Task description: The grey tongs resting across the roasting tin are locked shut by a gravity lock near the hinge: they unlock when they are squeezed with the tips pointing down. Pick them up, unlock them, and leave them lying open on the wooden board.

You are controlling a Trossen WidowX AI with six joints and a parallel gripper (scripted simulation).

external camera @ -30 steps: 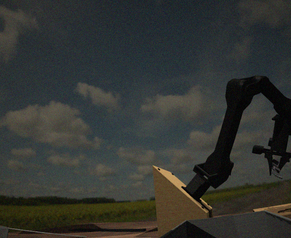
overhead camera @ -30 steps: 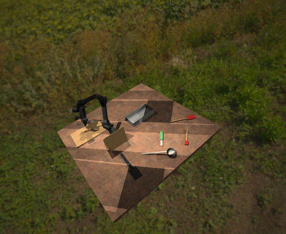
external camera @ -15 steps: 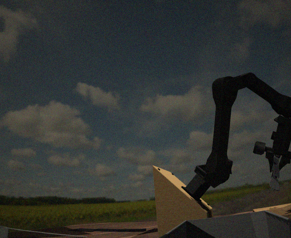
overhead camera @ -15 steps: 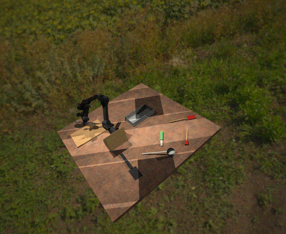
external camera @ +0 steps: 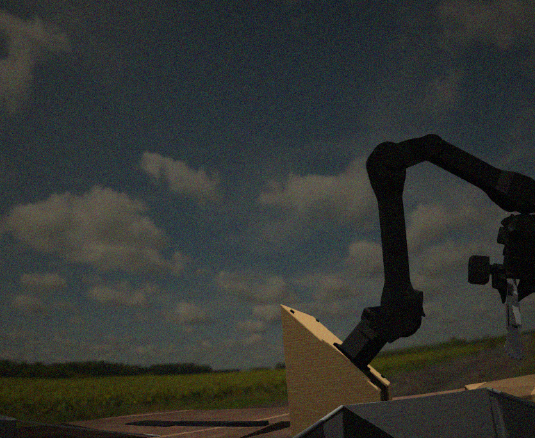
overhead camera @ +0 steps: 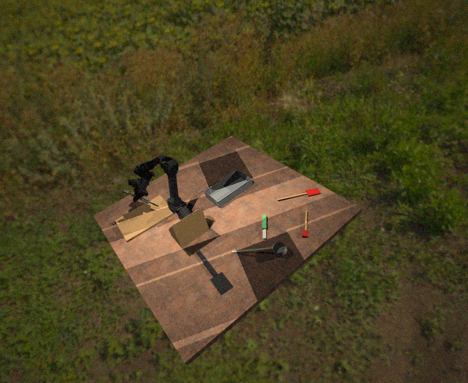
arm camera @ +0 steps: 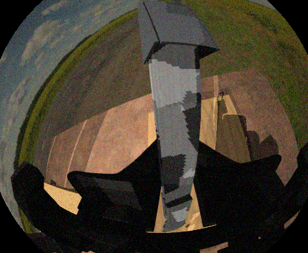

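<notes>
The pale wooden board lies 17 cm below my gripper tip, 1 cm to the left of it and 1 cm ahead of it. From my gripper tip the other things lie so: black spatula: 67 cm to the right, 18 cm below, 18 cm ahead; grey roasting tin: 60 cm ahead, 16 cm to the right, 15 cm below.
</notes>
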